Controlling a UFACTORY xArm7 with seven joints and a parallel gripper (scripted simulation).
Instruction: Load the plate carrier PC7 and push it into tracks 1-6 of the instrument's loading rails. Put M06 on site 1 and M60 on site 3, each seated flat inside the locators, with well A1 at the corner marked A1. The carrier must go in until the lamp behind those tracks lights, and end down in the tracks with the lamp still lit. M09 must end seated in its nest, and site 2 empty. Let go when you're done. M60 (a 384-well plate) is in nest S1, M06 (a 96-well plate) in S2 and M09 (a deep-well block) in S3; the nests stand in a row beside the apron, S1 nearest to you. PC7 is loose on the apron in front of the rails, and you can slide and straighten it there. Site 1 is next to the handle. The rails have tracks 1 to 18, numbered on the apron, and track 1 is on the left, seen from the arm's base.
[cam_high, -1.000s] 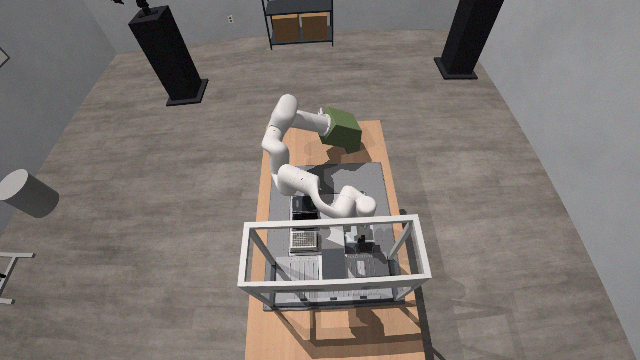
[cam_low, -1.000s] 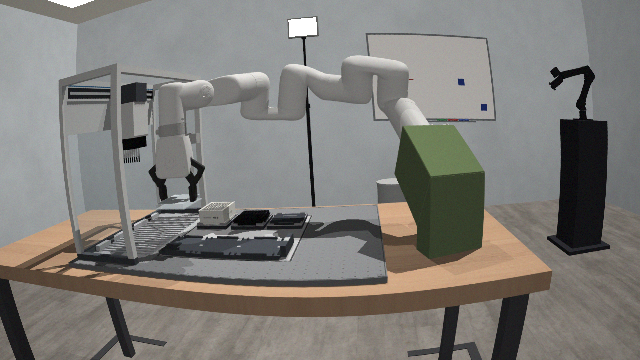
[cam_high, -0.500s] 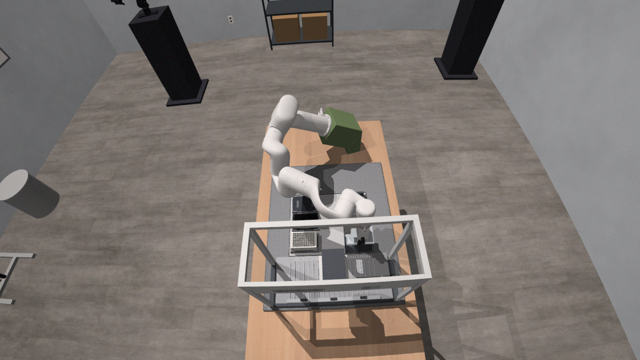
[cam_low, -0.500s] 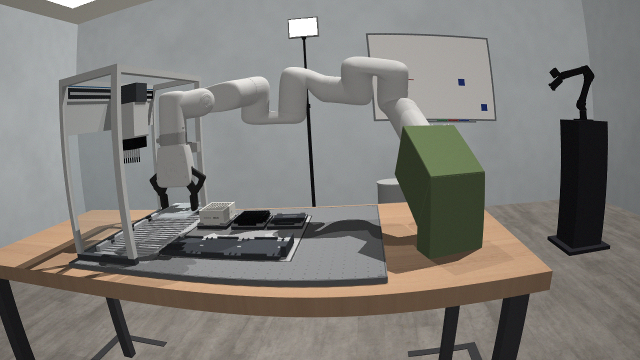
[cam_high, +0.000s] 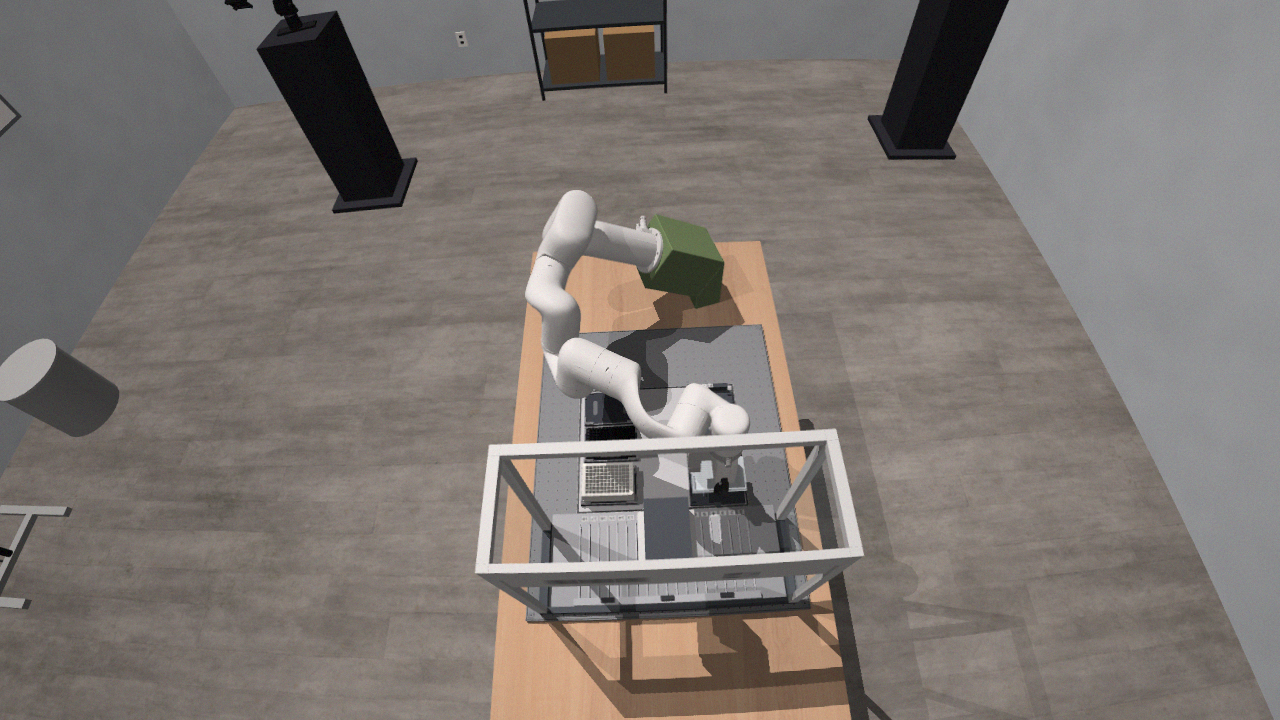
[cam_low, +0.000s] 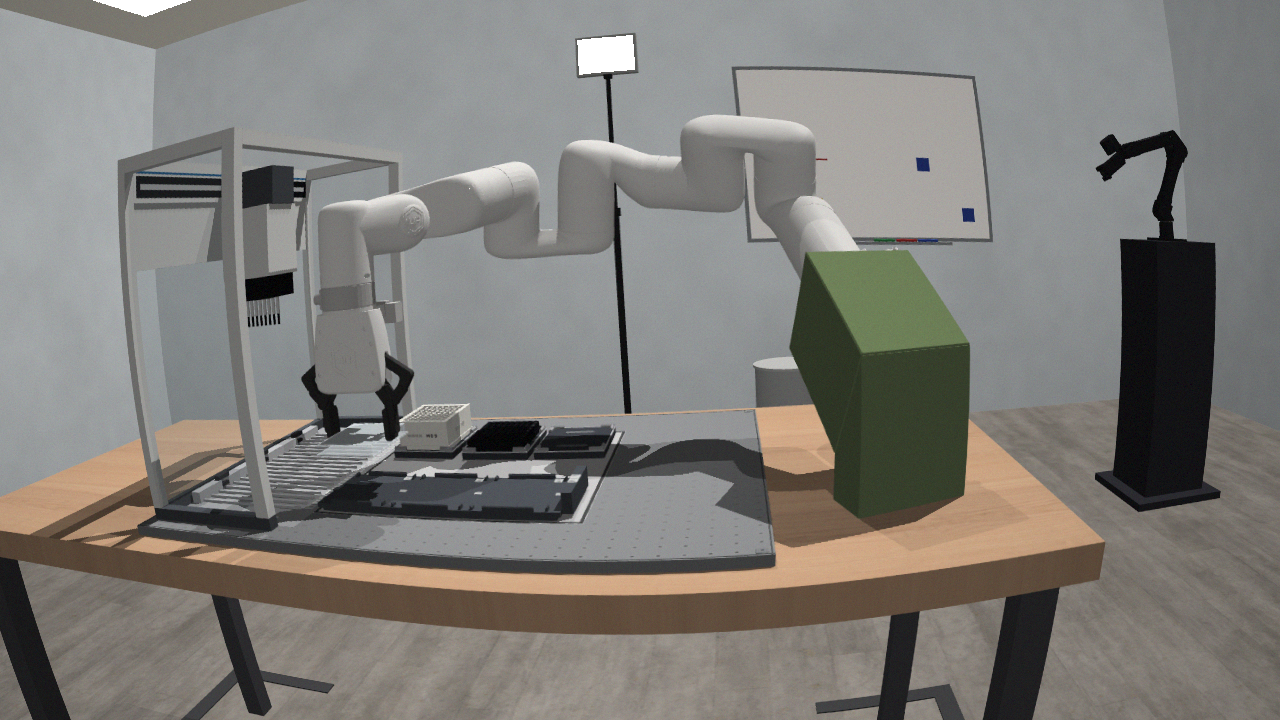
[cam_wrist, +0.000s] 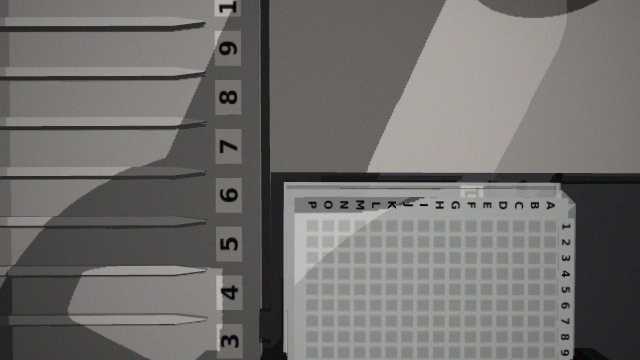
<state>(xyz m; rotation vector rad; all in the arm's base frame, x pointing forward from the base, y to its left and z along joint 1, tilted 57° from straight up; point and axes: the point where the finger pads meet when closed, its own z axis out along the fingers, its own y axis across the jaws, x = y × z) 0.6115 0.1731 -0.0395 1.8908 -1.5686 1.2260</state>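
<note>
The dark plate carrier PC7 is 110 mm behind my hand and 70 mm below it. Also, from my hand: 384-well plate M60: 10 mm below; then black 96-well plate M06: 120 mm behind, 260 mm to the right, 70 mm below; then white deep-well block M09: 10 mm behind, 270 mm to the right, 60 mm below.
</note>
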